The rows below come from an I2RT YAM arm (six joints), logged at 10 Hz.
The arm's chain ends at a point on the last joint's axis. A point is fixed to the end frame.
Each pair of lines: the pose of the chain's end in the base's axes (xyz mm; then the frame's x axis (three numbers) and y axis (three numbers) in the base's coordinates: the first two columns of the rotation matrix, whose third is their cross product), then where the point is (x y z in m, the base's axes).
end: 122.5 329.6 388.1 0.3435 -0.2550 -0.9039 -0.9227 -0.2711 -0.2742
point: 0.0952 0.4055 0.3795
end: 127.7 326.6 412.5 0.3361 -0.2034 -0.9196 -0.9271 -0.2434 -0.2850
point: 0.1012 0.4031 0.4087
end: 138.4 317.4 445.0 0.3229 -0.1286 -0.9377 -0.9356 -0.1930 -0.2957
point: 0.1139 0.3946 0.4484
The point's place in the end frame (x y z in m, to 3 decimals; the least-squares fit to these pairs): -0.021 0.007 0.078
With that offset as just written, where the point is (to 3 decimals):
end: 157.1 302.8 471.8 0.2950 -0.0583 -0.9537 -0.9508 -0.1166 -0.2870
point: 0.137 0.381 0.483
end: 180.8 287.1 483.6 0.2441 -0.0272 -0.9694 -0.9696 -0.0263 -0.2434
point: 0.167 0.365 0.500
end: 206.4 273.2 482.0 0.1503 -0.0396 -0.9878 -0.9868 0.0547 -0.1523
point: 0.201 0.352 0.499
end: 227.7 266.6 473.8 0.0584 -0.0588 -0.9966 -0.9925 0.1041 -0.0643
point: 0.228 0.346 0.490
